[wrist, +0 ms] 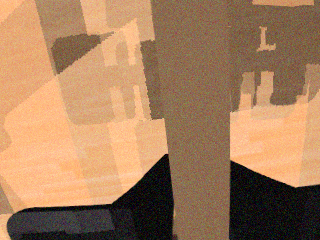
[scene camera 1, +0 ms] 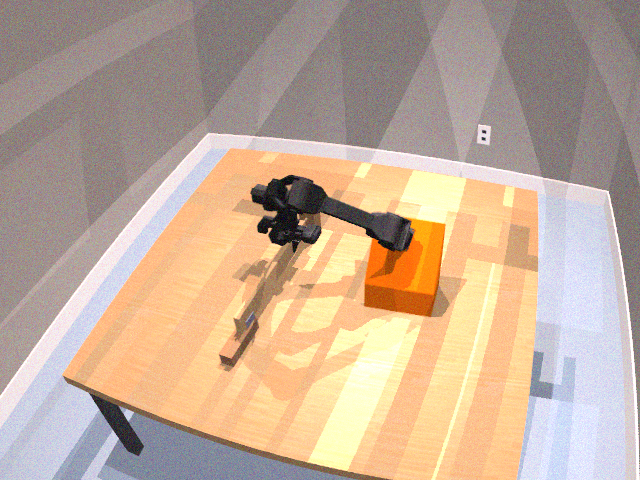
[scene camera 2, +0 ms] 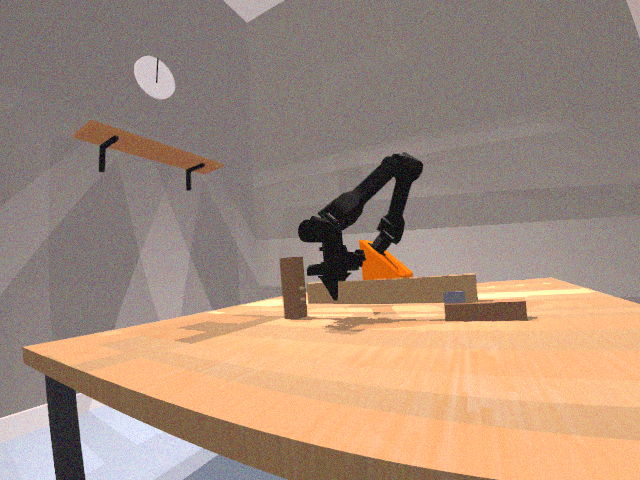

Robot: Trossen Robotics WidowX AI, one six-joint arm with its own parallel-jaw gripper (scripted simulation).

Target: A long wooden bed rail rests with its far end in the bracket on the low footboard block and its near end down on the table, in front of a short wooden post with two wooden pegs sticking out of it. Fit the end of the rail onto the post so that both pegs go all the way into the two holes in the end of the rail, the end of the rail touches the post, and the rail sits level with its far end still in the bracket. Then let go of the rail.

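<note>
Looking through the pictures, I see my gripper and a wooden bed rail. The wrist view shows my gripper as well, and in scene camera 1 the gripper is visible too.
</note>
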